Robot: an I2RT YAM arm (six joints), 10 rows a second.
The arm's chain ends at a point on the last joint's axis. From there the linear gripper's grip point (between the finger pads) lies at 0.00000 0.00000 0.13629 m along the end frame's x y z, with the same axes.
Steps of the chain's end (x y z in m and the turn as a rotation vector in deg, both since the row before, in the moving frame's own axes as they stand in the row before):
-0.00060 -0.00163 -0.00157 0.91 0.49 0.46
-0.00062 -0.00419 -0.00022 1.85 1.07 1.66
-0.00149 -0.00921 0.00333 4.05 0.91 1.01
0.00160 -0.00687 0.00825 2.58 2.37 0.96
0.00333 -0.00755 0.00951 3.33 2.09 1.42
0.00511 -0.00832 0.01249 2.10 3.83 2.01
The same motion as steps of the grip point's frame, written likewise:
0.00057 -0.00379 -0.00159 0.91 0.49 0.46
0.00199 -0.00855 -0.00031 1.85 1.07 1.66
0.00076 -0.01882 0.00297 4.05 0.91 1.01
0.00729 -0.01296 0.00800 2.58 2.37 0.96
0.00840 -0.01540 0.00919 3.33 2.09 1.42
0.01430 -0.01315 0.01209 2.10 3.83 2.01

